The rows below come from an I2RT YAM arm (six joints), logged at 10 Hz.
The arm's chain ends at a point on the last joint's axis. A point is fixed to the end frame.
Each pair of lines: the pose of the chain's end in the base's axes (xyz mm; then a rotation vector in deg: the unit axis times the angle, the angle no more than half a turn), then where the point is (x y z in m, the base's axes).
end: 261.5, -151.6, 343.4, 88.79, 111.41, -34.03
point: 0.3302 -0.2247 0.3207
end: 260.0, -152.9, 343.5, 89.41, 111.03, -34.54
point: 0.3278 -0.2269 0.3207
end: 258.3, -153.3, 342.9, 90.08, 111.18, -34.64
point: 0.3254 -0.2276 0.3193
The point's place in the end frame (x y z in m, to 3 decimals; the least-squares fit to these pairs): -0.048 0.050 0.076
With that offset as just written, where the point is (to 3 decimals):
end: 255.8, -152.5, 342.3, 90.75, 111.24, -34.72
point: 0.322 -0.227 0.318
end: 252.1, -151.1, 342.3, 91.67, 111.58, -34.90
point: 0.318 -0.226 0.317
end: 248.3, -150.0, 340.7, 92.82, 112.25, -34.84
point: 0.313 -0.225 0.313
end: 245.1, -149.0, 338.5, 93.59, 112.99, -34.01
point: 0.309 -0.224 0.309
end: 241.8, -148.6, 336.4, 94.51, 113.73, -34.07
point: 0.305 -0.223 0.305
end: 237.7, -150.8, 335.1, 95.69, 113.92, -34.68
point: 0.300 -0.226 0.303
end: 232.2, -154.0, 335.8, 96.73, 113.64, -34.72
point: 0.293 -0.230 0.303
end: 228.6, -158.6, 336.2, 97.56, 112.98, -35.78
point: 0.288 -0.236 0.303
